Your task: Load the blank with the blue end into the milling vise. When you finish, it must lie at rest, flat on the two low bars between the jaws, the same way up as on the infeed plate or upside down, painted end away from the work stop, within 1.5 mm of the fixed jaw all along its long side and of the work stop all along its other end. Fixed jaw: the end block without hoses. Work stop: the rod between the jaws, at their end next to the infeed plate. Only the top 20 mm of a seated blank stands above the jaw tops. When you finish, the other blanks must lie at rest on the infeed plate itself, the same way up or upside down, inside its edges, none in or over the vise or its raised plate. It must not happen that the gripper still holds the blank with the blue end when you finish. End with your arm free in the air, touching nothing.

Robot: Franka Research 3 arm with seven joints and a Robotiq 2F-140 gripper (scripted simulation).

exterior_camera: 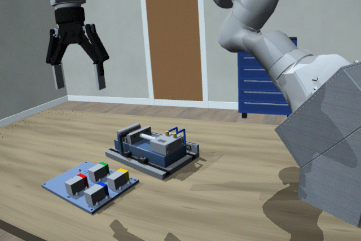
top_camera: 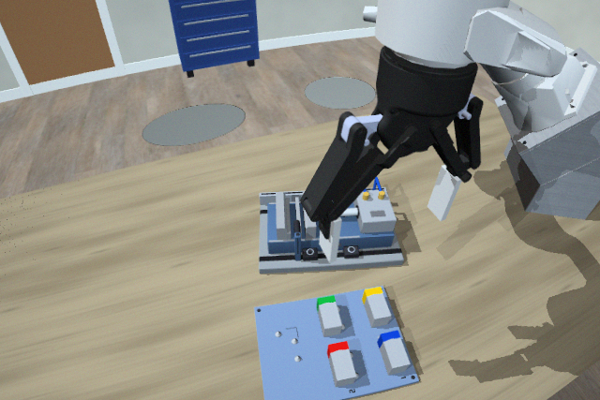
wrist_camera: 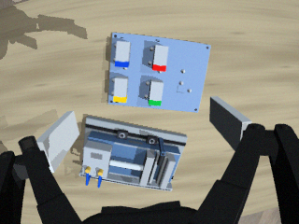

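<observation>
My gripper is now 30 mm past the blue-ended blank, 60 mm to the right of it and 290 mm above it. The rest, counted from my hand: yellow-ended blank: 60 mm behind, 20 mm to the right, 290 mm below; red-ended blank: 50 mm ahead, 20 mm to the left, 290 mm below; green-ended blank: 20 mm ahead, 60 mm to the right, 290 mm below.
</observation>
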